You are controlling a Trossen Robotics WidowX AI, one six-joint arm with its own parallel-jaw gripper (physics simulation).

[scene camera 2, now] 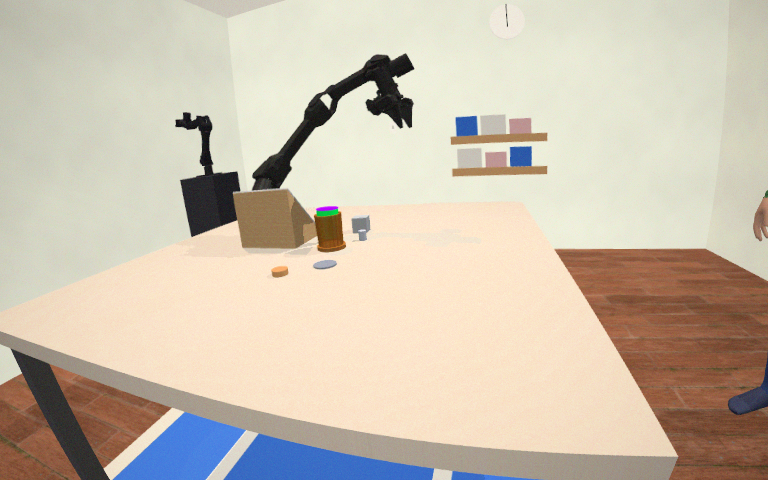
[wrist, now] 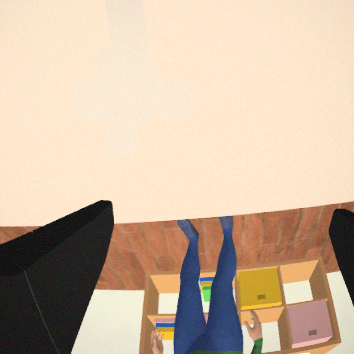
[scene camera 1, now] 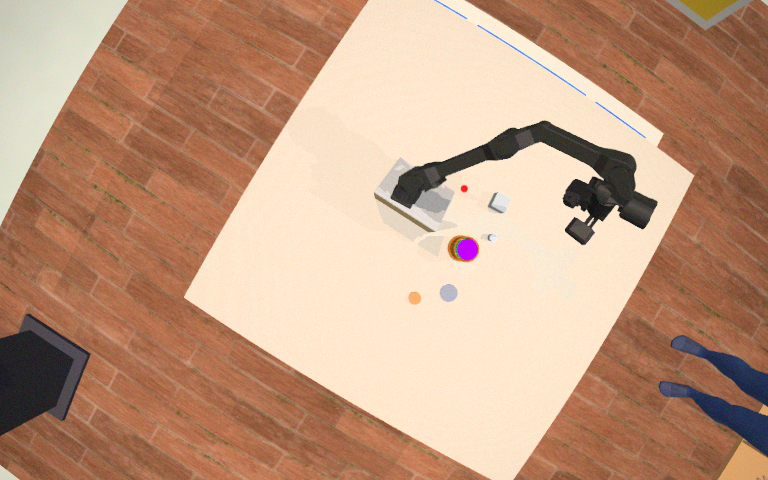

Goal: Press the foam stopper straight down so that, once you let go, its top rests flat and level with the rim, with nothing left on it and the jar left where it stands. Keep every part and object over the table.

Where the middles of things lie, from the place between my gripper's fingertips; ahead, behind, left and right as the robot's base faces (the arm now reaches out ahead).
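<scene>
Orange-brown jar (scene camera 2: pixel 328 221): far below my hand, a fair way right of it, a fair way behind it.
</scene>
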